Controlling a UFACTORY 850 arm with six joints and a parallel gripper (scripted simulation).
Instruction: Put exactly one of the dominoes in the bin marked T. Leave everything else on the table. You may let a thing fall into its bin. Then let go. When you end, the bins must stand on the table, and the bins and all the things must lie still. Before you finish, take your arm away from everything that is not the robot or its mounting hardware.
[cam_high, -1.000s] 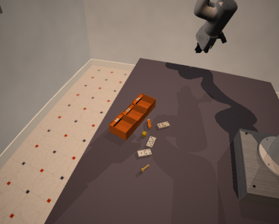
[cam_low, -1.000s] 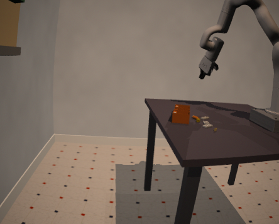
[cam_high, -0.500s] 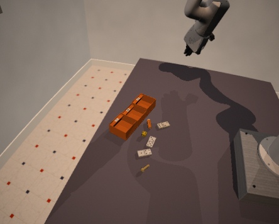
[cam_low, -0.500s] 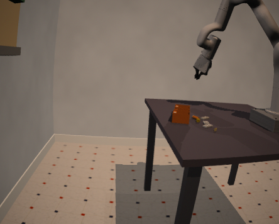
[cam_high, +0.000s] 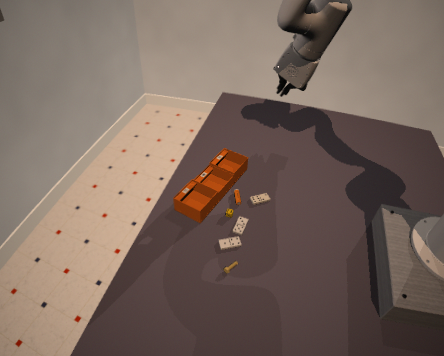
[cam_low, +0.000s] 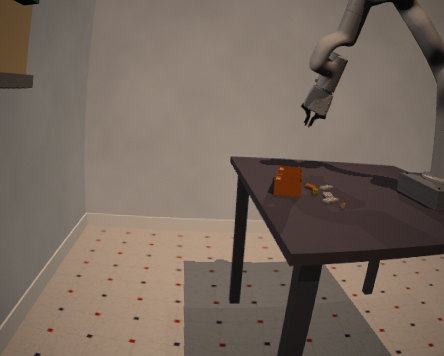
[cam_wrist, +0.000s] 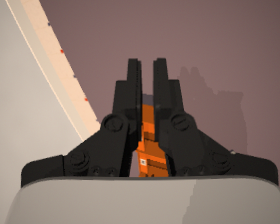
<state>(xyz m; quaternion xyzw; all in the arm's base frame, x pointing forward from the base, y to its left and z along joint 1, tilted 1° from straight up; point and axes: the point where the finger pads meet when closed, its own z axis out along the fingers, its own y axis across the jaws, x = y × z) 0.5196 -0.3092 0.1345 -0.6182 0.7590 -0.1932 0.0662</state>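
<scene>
The orange bin lies 29 cm to the left of my hand, 18 cm below it and 10 cm ahead of it. The rest, counted from my hand: yellow die (36 cm to the left, 20 cm below, 2 cm ahead); orange cylinder (30 cm to the left, 20 cm below, 2 cm ahead); domino (44 cm to the left, 20 cm below, 2 cm behind).
</scene>
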